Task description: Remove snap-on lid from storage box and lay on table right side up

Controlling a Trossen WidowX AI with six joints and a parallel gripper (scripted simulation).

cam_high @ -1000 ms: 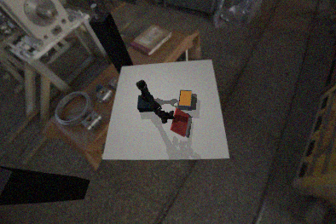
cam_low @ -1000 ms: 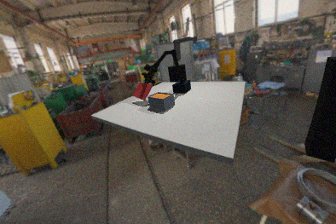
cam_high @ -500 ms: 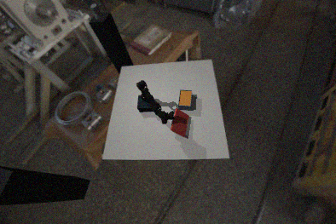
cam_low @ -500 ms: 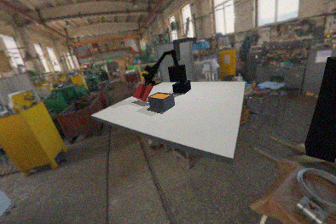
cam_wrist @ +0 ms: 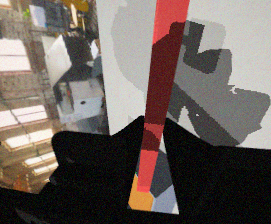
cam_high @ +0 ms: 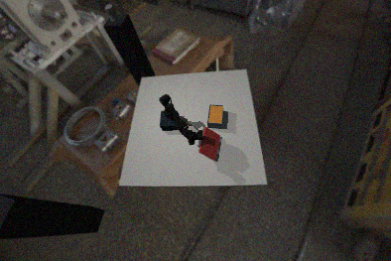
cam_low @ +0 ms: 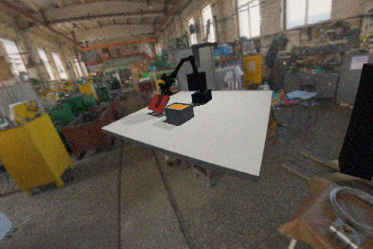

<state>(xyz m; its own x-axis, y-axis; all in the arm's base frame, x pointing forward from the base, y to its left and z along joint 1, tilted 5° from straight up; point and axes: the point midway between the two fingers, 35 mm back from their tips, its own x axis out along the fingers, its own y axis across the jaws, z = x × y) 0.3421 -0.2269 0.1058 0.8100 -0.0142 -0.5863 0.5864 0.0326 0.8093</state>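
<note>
My gripper tip is now 60 mm short of the lid, 10 mm to the left of it and 50 mm above it. Round my gripper tip: grey storage box: 70 mm ahead, 300 mm to the left, 100 mm below.
</note>
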